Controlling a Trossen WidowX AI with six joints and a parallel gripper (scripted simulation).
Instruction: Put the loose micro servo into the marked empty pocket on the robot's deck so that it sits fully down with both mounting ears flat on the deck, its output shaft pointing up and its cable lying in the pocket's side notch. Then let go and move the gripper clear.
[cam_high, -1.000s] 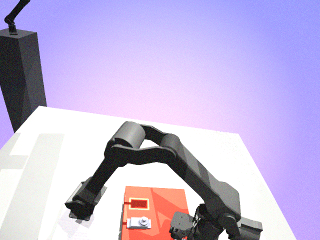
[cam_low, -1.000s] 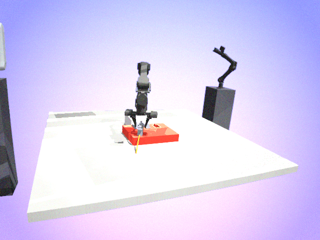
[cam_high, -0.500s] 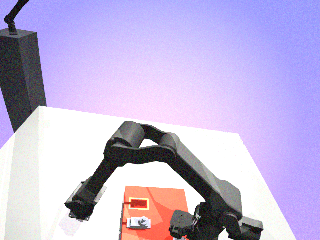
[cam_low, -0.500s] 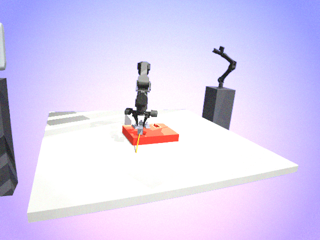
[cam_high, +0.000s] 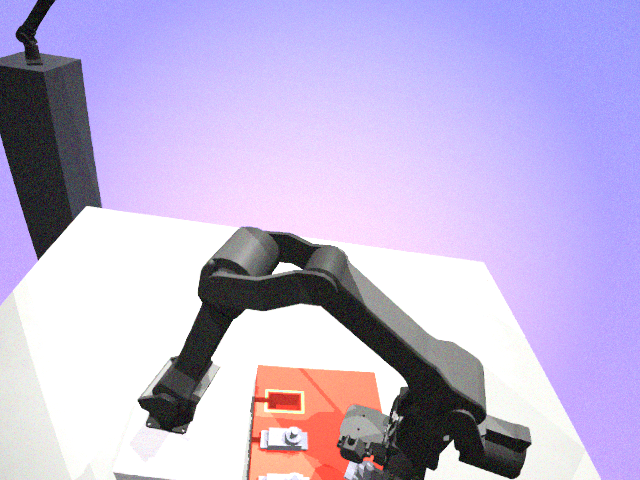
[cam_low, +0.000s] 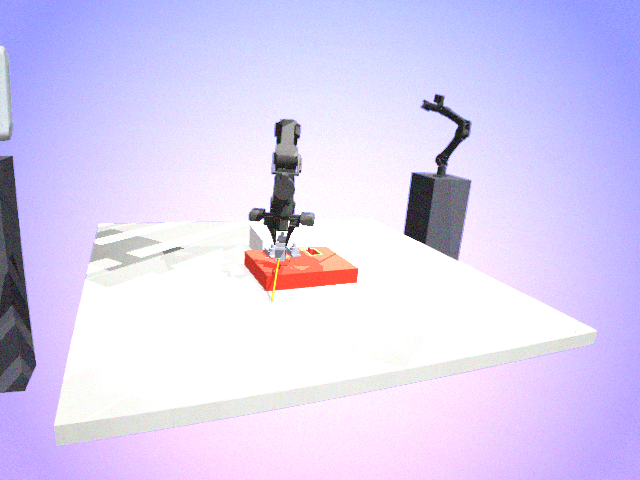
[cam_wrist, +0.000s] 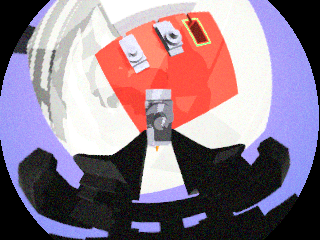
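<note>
My gripper tip is now 30 mm past the red deck, 90 mm to the right of it and 100 mm above it.
</note>
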